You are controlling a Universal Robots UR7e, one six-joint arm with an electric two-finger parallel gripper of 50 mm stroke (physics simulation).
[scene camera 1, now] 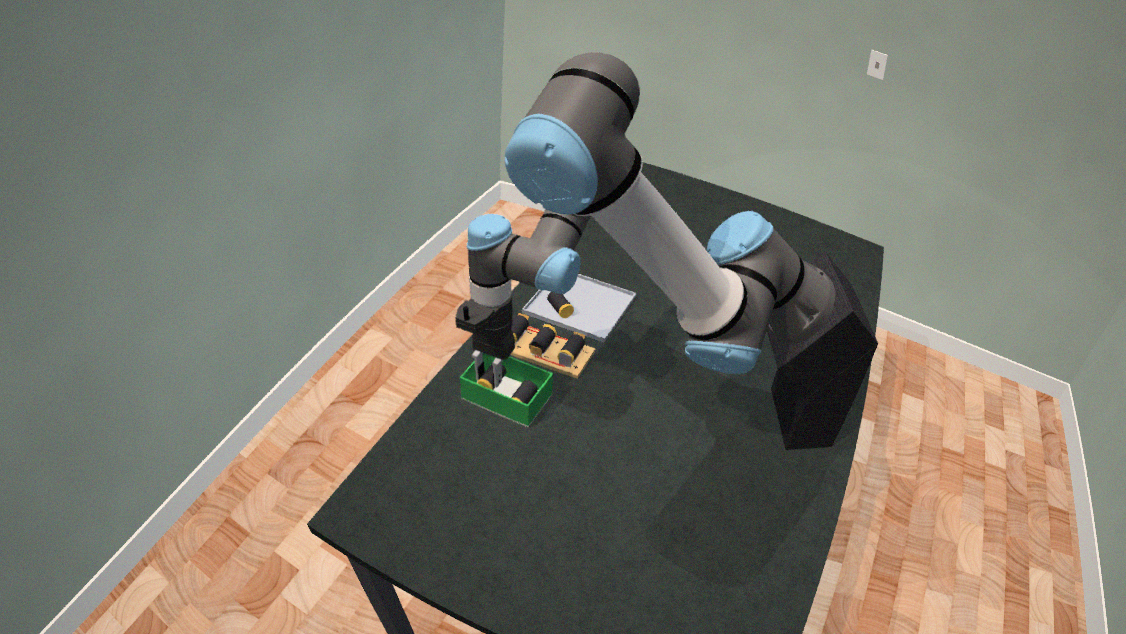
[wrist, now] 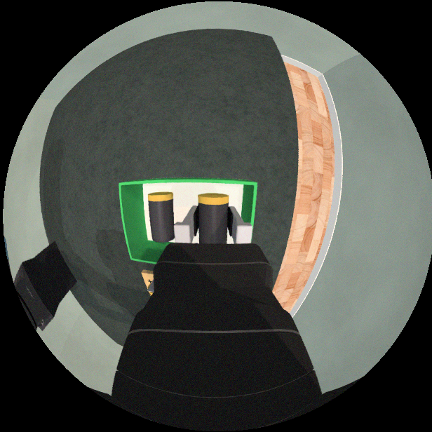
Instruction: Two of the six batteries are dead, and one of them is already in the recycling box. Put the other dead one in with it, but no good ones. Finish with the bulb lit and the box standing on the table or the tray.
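Places are measured from the arm's base along level axes (x back, y right, z up), in millimetres.
Pixels of known places: gripper, between the fingertips: [scene camera 1: 489, 380]; arm's base, origin of its link: [scene camera 1: 803, 307].
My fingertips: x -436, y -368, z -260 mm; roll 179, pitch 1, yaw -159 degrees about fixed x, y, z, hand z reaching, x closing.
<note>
Ahead of a thing's pixels: the offset from my fingertips to its middle. "pt": to the spot under its first point. Level surfaces: height alone.
My gripper [scene camera 1: 487, 374] [wrist: 212, 214] is shut on a black battery with a yellow end @[dz -1, dx -3, dy +7 mm] [scene camera 1: 486, 381] [wrist: 213, 215], held within the walls of the green box @[dz -8, dx +28, dy +20 mm] [scene camera 1: 494, 400] [wrist: 188, 181]. Whether that battery touches the box floor I cannot tell. A second battery @[dz -18, dx +62, dy +32 mm] [scene camera 1: 524, 389] [wrist: 161, 217] lies in the box beside it. The box stands on the table. Three batteries @[dz -9, dx -88, dy +143 mm] [scene camera 1: 520, 326] @[dz -9, dx -27, dy +166 mm] [scene camera 1: 542, 339] @[dz -9, dx +33, dy +190 mm] [scene camera 1: 572, 348] sit in the wooden holder board @[pt dz -28, dx +74, dy +174 mm] [scene camera 1: 579, 370] behind the box. Another battery @[dz -18, dx -97, dy +283 mm] [scene camera 1: 560, 304] lies on the grey tray @[dz -32, dx -83, dy +332 mm] [scene camera 1: 605, 307]. The bulb does not show in either view.
The dark table @[dz -38 mm] [scene camera 1: 504, 488] [wrist: 200, 110] carries the box, board and tray. The board stands close behind the box, and the tray lies behind the board. The table's left edge runs near the box. My arm reaches over the table from its base at the right.
</note>
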